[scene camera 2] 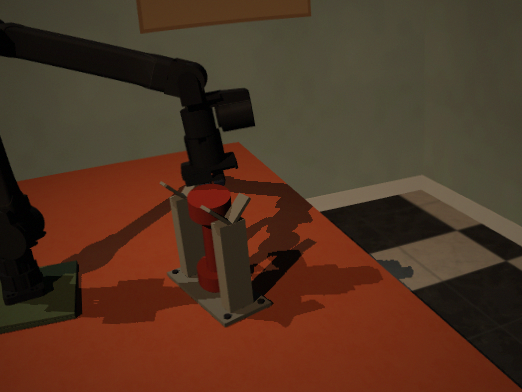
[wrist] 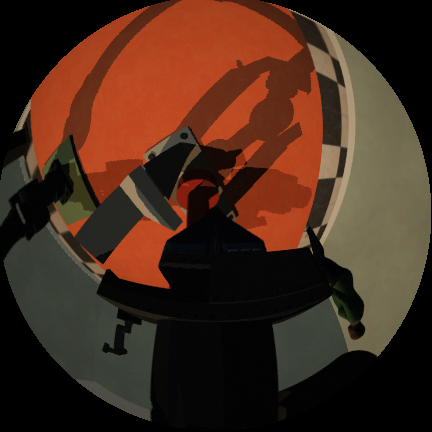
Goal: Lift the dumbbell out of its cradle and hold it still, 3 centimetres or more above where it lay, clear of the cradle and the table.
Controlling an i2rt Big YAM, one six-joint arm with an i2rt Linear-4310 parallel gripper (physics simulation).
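Frame: origin at the arm's base, x ahead, y left, z up, level; metres.
Seen in the pictures: gripper, fingertip midpoint: (wrist: 214, 212); arm's base at its link origin: (scene camera 2: 23, 287) (wrist: 59, 181).
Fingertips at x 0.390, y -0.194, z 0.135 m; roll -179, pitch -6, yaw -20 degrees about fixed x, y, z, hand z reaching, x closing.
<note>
Offsets run from my fingertips to a thing's top centre. Level surfaces: height alone.
The red dumbbell {0.040 m right, 0.035 m back, 0.070 m up} (scene camera 2: 209, 205) (wrist: 185, 192) stands upright between the two grey posts of the cradle {0.028 m right, 0.040 m back, 0.064 m up} (scene camera 2: 235, 270) (wrist: 112, 220). Its upper disc is at the post tops and its lower disc is close above the base plate in the scene view. My gripper (scene camera 2: 210, 180) (wrist: 214, 212) points down behind the upper disc in the scene view, where its fingertips are hidden. In the wrist view the fingers are shut together with nothing between them, beside the dark dumbbell handle. Contact with the dumbbell cannot be told.
The cradle stands on the orange table {0.149 m down} (scene camera 2: 125, 360) (wrist: 150, 85). The arm's base is on a green plate (scene camera 2: 62, 305) (wrist: 77, 210) at the left. Slanted prongs rise from the cradle's post tops. The table edge and checkered floor (scene camera 2: 450, 260) lie to the right. A person in green (wrist: 350, 302) partly shows in the wrist view.
</note>
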